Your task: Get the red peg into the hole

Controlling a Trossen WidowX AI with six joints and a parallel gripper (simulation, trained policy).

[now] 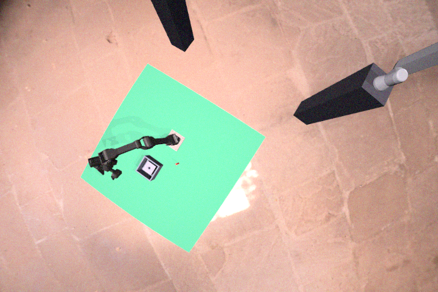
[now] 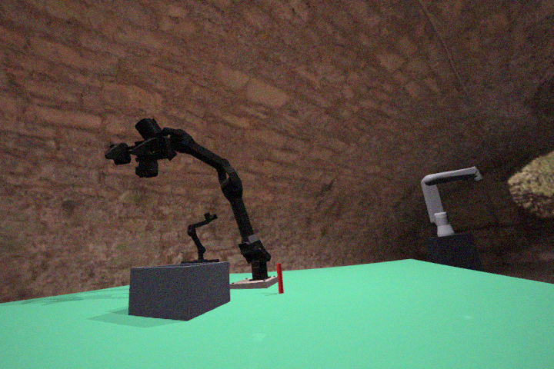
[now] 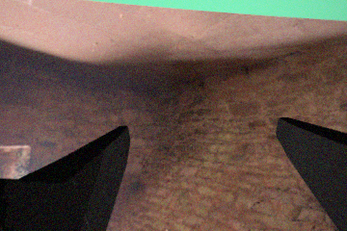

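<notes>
The red peg is 29 cm behind my gripper tip, 31 cm to the left of it and 33 cm below it. From my gripper tip the other things lie so: grey box: 12 cm behind, 12 cm to the left, 34 cm below; then plate: 12 cm behind, 12 cm to the left, 32 cm below.
</notes>
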